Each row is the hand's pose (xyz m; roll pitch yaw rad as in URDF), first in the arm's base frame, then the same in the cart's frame.
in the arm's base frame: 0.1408 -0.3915 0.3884 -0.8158 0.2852 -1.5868
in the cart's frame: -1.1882 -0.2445 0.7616 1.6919 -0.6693 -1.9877
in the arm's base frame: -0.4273 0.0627 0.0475 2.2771 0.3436 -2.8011
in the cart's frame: -0.4083 -0.2898 0.5748 -1.4510 0.0096 -0.9761
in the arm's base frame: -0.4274 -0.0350 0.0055 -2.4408 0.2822 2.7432
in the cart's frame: -0.4331 -0.3617 0.6491 0.4706 0.3534 -0.3478
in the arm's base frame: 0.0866 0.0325 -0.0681 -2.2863 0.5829 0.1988
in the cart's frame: -0.6498 0.0351 0.9131 1.6989 -0.8248 1.6361
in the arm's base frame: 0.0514 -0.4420 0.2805 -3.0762 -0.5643 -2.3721
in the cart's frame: -1.0954 -0.3414 0.8264 -0.7055 0.4619 -1.9007
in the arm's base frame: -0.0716 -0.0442 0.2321 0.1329 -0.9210 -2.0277
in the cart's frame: -0.7857 -0.1302 0.6389 2.5031 0.5389 -2.3896
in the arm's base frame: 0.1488 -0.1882 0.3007 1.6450 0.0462 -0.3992
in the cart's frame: -1.0317 -0.0884 0.7474 -1.2202 -0.6718 2.7006
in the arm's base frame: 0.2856 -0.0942 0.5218 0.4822 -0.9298 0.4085
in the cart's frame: -1.1999 0.0718 0.5974 -1.9517 0.4957 2.4806
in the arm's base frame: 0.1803 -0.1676 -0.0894 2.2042 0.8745 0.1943
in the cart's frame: -0.7955 -0.0493 1.0577 0.2241 -0.9874 1.2393
